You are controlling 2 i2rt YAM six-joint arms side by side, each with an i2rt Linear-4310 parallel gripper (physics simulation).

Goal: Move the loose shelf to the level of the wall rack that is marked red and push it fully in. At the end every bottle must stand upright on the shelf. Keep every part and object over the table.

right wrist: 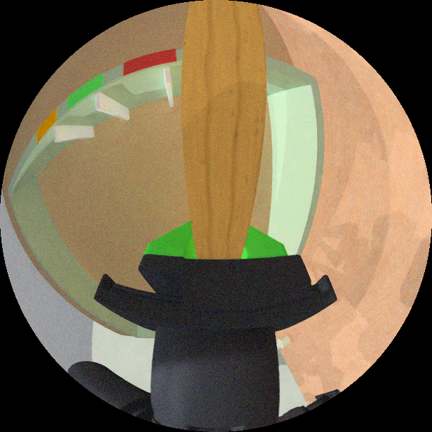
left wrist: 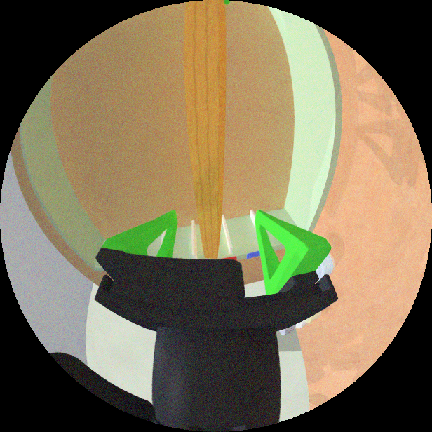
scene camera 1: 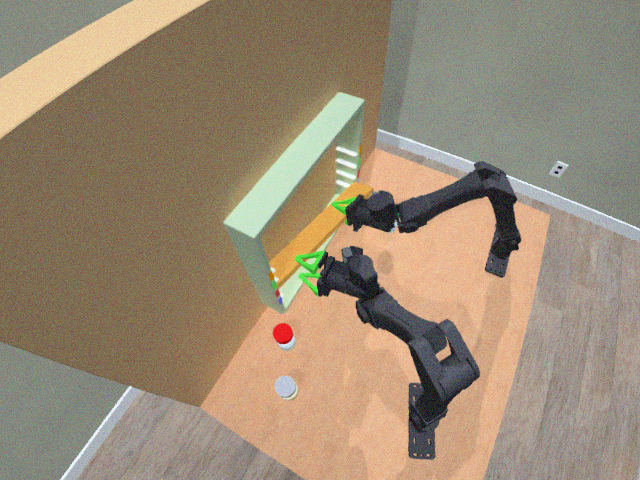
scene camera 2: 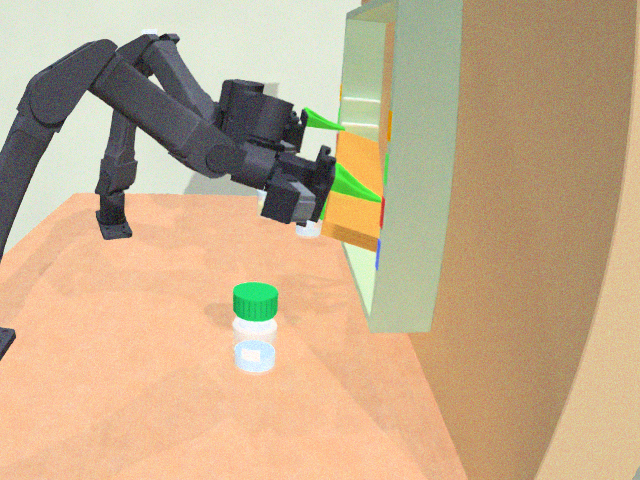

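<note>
The orange loose shelf is at the opening of the pale green wall rack. It slopes lower toward its near end in scene camera 2, which shows between the red mark and blue mark. My left gripper is open, its fingers apart on either side of the shelf. My right gripper is shut on the shelf. A red-capped bottle, a grey-capped bottle and a green-capped bottle stand upright on the table.
Other bottles show partly behind the grippers in scene camera 2. White support rails line the rack's inner sides. The tall brown wall board stands behind the rack. Both arms reach across the table.
</note>
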